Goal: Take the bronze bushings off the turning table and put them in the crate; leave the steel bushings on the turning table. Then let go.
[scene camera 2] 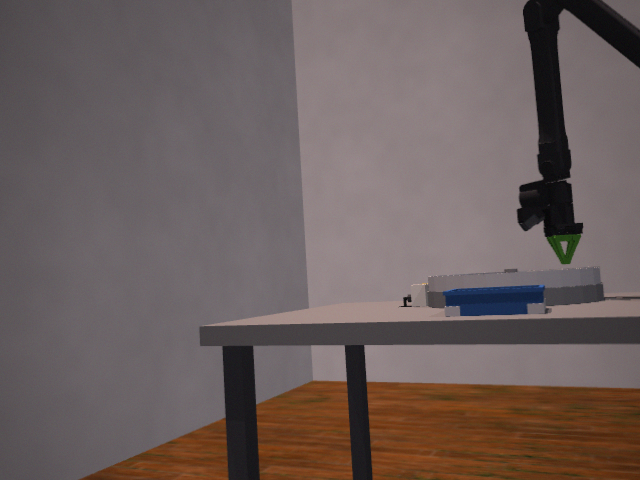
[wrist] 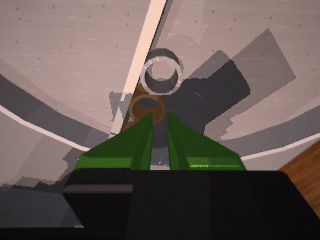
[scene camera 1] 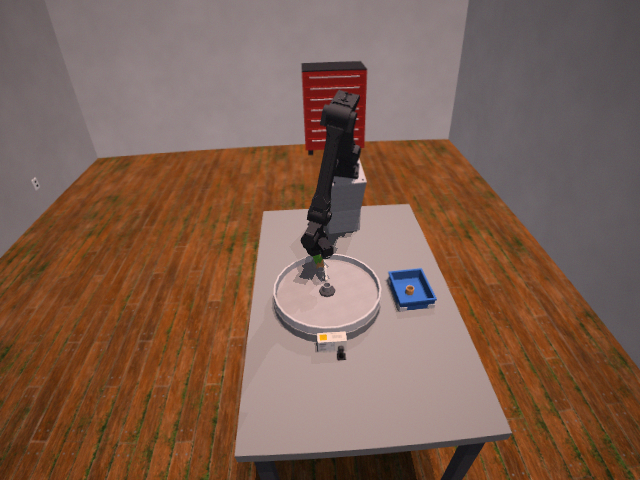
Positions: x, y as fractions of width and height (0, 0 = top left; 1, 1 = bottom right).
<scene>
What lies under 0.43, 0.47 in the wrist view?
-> A bronze bushing.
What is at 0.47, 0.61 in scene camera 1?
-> A round grey turning table.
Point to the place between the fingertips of the gripper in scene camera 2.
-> At 0.88, 0.55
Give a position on a blue crate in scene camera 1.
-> At 0.63, 0.58
</scene>
